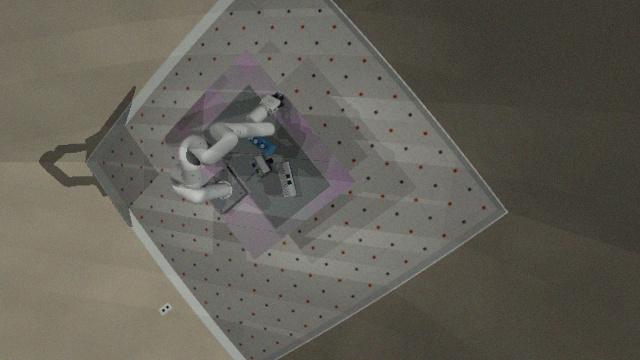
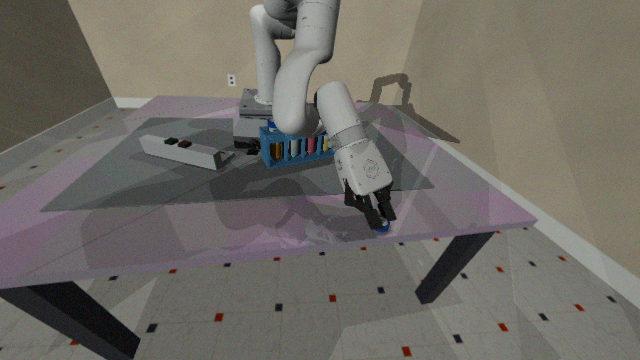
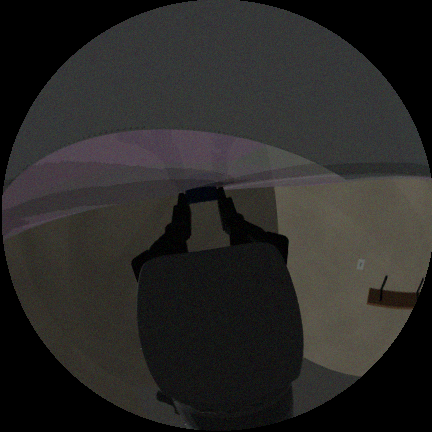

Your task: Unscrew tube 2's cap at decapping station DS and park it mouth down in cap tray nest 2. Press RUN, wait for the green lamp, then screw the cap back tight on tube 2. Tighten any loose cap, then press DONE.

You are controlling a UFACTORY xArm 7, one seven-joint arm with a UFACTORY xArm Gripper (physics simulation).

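Places are measured from the arm's base along level axes (x ahead, y left, z up), in metres.
Pixels of known places: gripper, between the fingertips: (image 1: 280, 95) (image 2: 384, 224) (image 3: 202, 199); arm's base, origin of its link: (image 1: 224, 189) (image 2: 269, 99).
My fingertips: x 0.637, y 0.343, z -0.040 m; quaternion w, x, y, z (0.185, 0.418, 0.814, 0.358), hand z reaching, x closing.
Observation:
For each thing: its top centre in the pictures, then the offset to it from my fingertips. "spot": a spot on its surface instead. Level surfaces: height alone.
- blue cap, centre of its top: (image 3: 202, 201) (image 2: 381, 221) dx -0.006, dy -0.004, dz +0.003 m
- blue rack, centre of its top: (image 2: 302, 124) (image 1: 253, 139) dx -0.259, dy -0.184, dz +0.095 m
- long white unit, centre of its top: (image 2: 185, 136) (image 1: 284, 180) dx -0.228, dy -0.488, dz +0.045 m
- small grey-white box, centre of its top: (image 2: 254, 116) (image 1: 256, 166) dx -0.332, dy -0.331, dz +0.076 m
- small black part, a spot on its surface: (image 2: 253, 146) spot: dx -0.265, dy -0.324, dz +0.012 m
- dark mat, height of its surface: dz -0.008 m
- pink table, height of its surface: dz -0.011 m
A blue cap (image 2: 383, 229) (image 3: 202, 194) is between the fingertips near the table's front edge, low at the table top. My gripper (image 1: 279, 99) (image 2: 383, 221) (image 3: 202, 199) is tilted and shut on this cap, with a fingertip at each side of it. The fingers hide part of the cap. The blue rack (image 1: 270, 149) (image 2: 265, 149) stands behind, holding tubes with orange, pale, pink and yellow contents; the arm hides part of it. I cannot tell which tube is tube 2. A long white unit (image 1: 291, 190) (image 2: 197, 155) carries a green and a brown square on top.
A small grey-white box (image 1: 261, 165) (image 2: 245, 127) stands between the rack and the arm's base, with a small black part (image 2: 253, 146) beside it. The dark mat (image 2: 120, 192) lies on the pink table (image 2: 165, 242). The arm (image 1: 225, 145) (image 2: 300, 75) reaches over the rack.

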